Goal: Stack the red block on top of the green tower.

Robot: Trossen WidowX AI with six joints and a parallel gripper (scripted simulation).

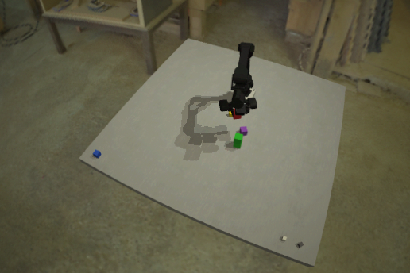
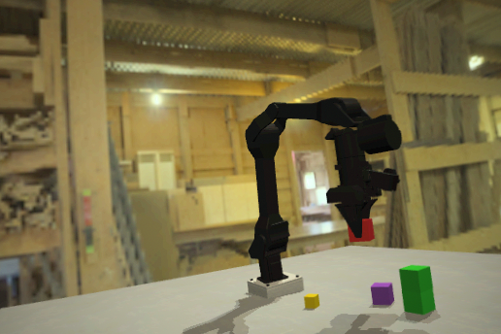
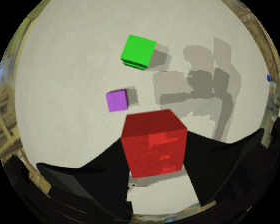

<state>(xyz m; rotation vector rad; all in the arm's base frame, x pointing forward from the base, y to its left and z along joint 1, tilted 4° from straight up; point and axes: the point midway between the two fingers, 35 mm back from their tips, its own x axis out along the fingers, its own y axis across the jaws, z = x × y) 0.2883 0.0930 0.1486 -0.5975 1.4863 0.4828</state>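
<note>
My gripper tip is now 2 cm past the purple block, 5 cm to the right of it and 12 cm above it. From my gripper tip the other things lie so: red block 1 cm above; white block 42 cm ahead, 49 cm to the left, 13 cm below; yellow block 10 cm behind, 8 cm to the right, 13 cm below.
</note>
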